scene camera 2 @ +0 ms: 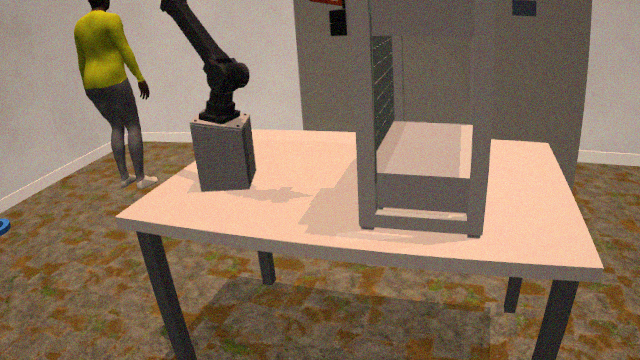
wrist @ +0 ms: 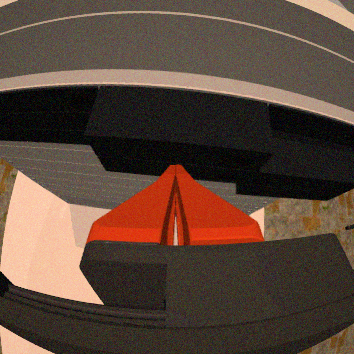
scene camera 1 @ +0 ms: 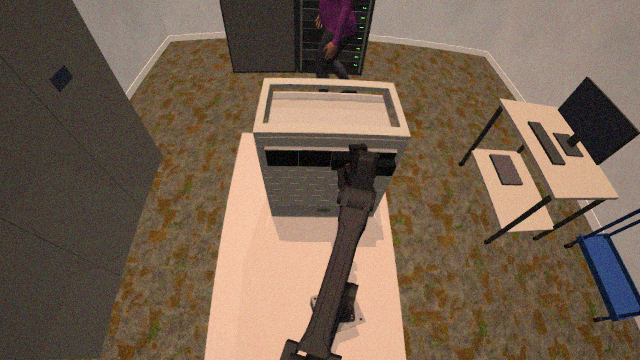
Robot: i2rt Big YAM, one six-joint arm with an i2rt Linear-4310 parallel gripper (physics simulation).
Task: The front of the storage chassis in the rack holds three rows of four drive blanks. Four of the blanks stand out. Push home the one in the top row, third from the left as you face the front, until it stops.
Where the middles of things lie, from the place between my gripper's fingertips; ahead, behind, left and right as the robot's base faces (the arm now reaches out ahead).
Now: the rack (scene camera 2: 441, 167) 190 mm ahead of my hand, 50 mm to the left of it and 220 mm below it.
